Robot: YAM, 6 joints.
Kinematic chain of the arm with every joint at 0, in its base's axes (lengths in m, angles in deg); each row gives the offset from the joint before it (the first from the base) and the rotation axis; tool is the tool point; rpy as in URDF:
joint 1: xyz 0 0 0.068 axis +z
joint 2: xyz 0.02 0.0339 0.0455 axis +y
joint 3: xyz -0.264 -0.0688 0 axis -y
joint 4: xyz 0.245 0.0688 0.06 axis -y
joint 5: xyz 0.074 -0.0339 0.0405 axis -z
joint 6: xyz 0.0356 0 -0.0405 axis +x
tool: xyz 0 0 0 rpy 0 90 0
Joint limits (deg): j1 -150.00..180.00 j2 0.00..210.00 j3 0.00..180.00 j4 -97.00..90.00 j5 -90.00..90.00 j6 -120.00..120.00
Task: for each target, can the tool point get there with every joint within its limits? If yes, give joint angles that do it. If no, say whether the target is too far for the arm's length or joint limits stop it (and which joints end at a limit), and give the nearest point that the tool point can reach.
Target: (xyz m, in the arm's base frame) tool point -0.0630 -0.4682 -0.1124
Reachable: yes | joints -93.84 173.56 93.66 63.97 62.37 4.12
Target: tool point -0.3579 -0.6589 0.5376
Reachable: no: too far | nearest point -0.2678 -0.4931 0.4279 | short by 0.218 m
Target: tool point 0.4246 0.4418 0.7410
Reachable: no: too far | nearest point 0.3117 0.3243 0.5685 | short by 0.237 m
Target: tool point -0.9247 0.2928 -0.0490
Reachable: no: too far | nearest point -0.6072 0.1923 0.0080 | short by 0.338 m
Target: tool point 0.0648 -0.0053 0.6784
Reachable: yes | joints 144.53 64.18 141.40 -17.28 69.12 -79.63
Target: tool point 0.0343 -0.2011 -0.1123
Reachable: yes | joints -76.57 151.04 35.31 28.36 21.98 -1.45
